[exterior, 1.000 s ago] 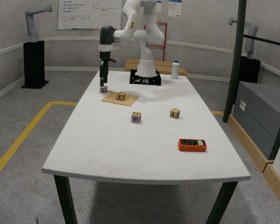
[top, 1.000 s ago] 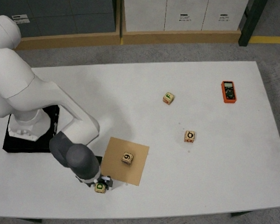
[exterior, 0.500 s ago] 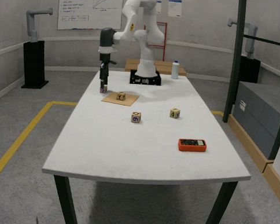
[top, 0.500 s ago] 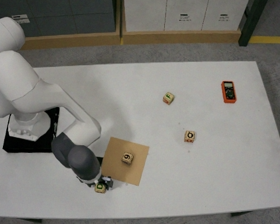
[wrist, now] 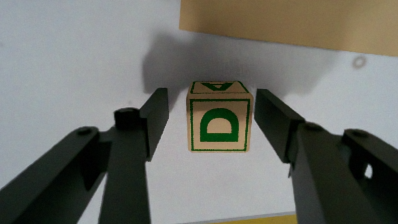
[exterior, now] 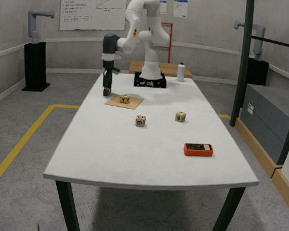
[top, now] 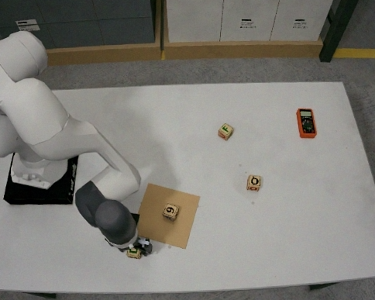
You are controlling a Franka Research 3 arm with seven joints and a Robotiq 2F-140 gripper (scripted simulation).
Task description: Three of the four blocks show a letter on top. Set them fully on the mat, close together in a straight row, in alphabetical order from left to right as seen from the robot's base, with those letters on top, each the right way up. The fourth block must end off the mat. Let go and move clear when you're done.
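My gripper is now 1 cm above the block. The rest, counted from my hand: tan mat (13 cm to the left, 11 cm ahead, 3 cm below); then orange multimeter (69 cm ahead, 50 cm to the left, 2 cm below); then white bottle (58 cm to the left, 52 cm behind, 5 cm above).
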